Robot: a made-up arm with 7 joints. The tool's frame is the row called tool.
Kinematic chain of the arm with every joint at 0, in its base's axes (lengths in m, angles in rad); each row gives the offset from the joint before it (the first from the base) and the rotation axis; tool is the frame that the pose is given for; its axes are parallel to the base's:
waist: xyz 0 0 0.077 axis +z
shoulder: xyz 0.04 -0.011 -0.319 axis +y
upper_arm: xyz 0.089 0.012 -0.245 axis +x
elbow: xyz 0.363 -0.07 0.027 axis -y
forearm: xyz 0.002 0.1 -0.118 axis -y
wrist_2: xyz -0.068 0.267 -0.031 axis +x
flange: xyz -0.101 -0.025 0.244 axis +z
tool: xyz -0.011 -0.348 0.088
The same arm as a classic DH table. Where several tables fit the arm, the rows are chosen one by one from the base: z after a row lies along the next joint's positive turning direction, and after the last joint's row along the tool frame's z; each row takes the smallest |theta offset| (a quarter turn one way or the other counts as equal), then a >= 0, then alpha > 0; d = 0 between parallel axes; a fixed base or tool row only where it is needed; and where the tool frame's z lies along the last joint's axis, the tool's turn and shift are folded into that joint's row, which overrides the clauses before.
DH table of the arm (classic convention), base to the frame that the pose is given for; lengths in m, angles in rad. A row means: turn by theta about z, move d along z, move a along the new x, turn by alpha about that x. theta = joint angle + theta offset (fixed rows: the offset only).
waist: d -0.242, theta_offset 0, a 0.04, alpha -1.5708
shoulder: d 0.001, theta_offset 1.5708, a 0.245, alpha 1.5708
upper_arm: d 0.452, theta_offset 0, a -0.027, alpha 1.5708
elbow: d 0, theta_offset 0.0169, a 0.118, alpha 0
forearm: d -0.297, theta_offset -0.0169, a 0.031, alpha -1.5708
wrist_2: d -0.169, theta_offset -1.5708, a 0.025, alpha 1.5708
flange: d 0, theta_offset -0.0316, a 0.3482, alpha 0
tool (fixed): d 0.332, theta_offset 1.6024, a 0, alpha 0

